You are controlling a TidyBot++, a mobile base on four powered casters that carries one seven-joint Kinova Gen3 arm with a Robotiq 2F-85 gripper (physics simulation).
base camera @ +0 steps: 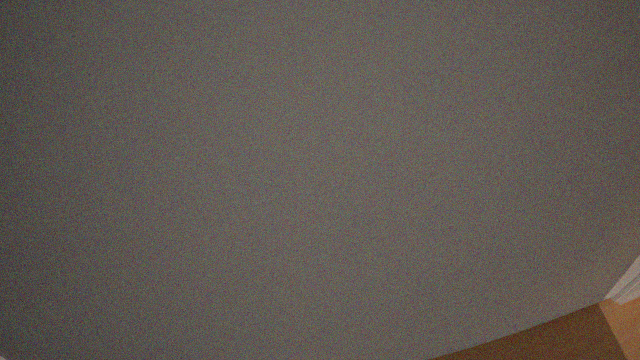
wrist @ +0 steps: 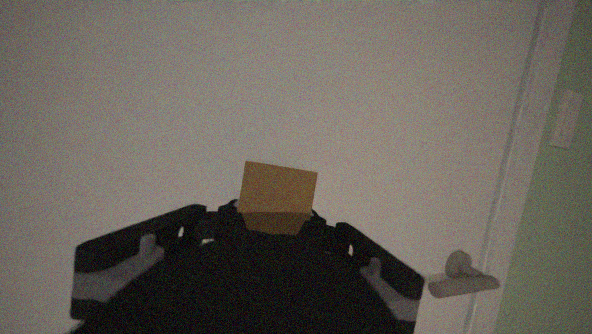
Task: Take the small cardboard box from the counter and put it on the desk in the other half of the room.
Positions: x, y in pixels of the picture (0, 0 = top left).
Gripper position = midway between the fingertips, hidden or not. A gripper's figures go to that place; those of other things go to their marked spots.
Labels:
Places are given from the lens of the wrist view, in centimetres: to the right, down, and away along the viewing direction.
my gripper (wrist: 273, 209): -2, 4, 17
small cardboard box (wrist: 274, 199): -2, 2, 12
white door (wrist: 424, 129): 18, -5, 24
The marked spots on the white door and the small cardboard box are 25 cm apart.

